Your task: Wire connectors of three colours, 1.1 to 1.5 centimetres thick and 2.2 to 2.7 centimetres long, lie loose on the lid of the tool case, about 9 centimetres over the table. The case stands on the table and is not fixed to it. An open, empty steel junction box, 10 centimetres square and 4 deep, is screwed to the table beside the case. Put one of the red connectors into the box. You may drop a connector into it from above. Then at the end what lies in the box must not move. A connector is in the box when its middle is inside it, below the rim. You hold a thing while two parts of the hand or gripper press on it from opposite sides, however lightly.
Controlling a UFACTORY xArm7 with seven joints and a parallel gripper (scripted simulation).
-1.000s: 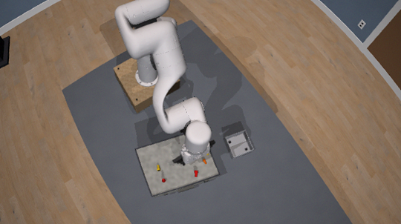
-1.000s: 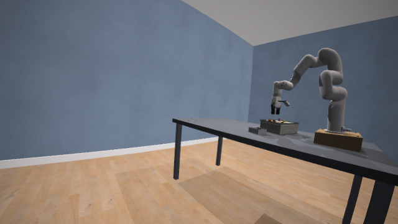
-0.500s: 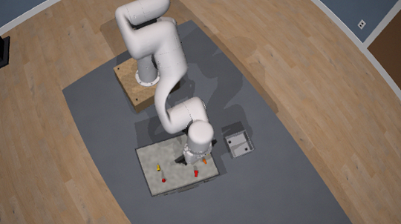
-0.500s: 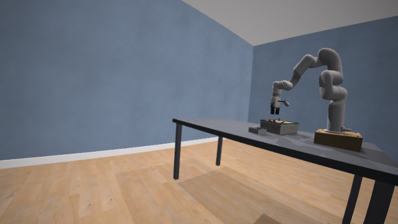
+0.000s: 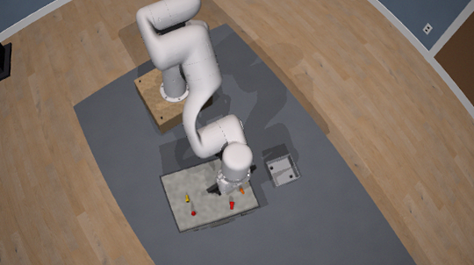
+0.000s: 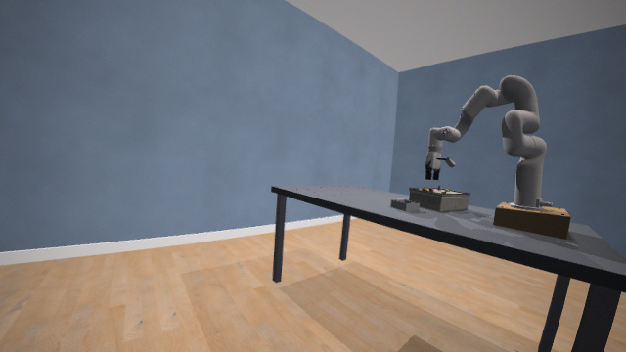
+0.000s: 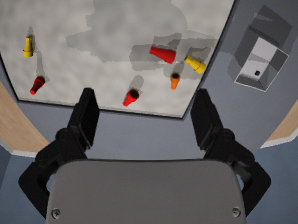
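The orange connector is 70 mm below my hand, 40 mm to the left of it and 20 mm ahead of it. Round my hand: tool case: 100 mm below, 70 mm to the right, 20 mm behind.
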